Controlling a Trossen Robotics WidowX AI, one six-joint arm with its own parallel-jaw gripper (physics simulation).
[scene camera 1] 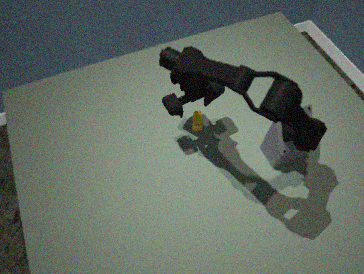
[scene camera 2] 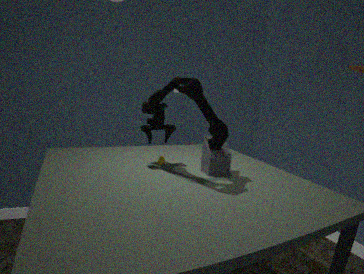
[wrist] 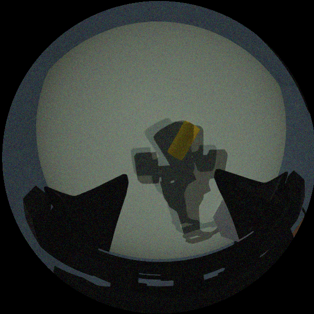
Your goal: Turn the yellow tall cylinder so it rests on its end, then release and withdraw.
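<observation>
The yellow tall cylinder (scene camera 1: 197,121) (scene camera 2: 161,160) (wrist: 183,141) lies on its side on the table (scene camera 1: 100,200) (scene camera 2: 100,215) (wrist: 100,90), in the shadow of the arm. In the wrist view its long axis runs diagonally, from upper right to lower left, and it shows beyond the fingertips, a little right of the middle. My gripper (scene camera 1: 193,110) (scene camera 2: 158,142) (wrist: 172,176) is open and empty, with its fingers pointing down. It hangs well above the table and the cylinder, touching neither.
The arm's grey base block (scene camera 1: 272,145) (scene camera 2: 209,162) (wrist: 225,225) stands on the table to the right of the cylinder in both scene views. The table's far edge and the blue wall lie behind. Dark arm shadows stretch from the cylinder toward the base.
</observation>
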